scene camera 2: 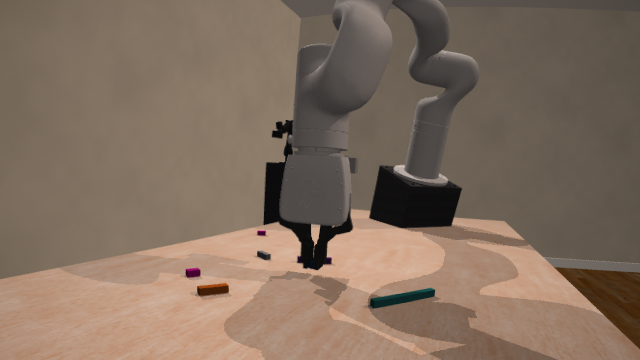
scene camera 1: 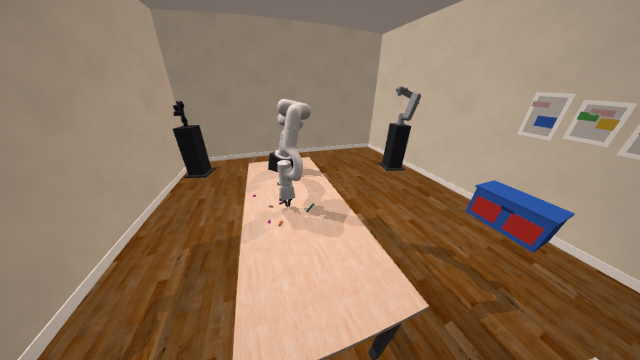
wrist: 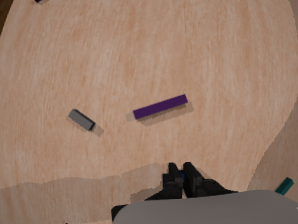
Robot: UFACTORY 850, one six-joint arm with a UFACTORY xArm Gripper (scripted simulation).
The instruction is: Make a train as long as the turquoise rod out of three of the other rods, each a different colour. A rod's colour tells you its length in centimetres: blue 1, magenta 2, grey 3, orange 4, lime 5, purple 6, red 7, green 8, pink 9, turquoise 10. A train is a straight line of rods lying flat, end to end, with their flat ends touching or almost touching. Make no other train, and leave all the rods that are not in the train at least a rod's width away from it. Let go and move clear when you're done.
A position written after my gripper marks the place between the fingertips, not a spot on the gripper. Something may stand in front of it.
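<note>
My own gripper (scene camera 2: pixel 313 267) is there for me to see, and the wrist view has it as well: my gripper (wrist: pixel 178 174).
</note>
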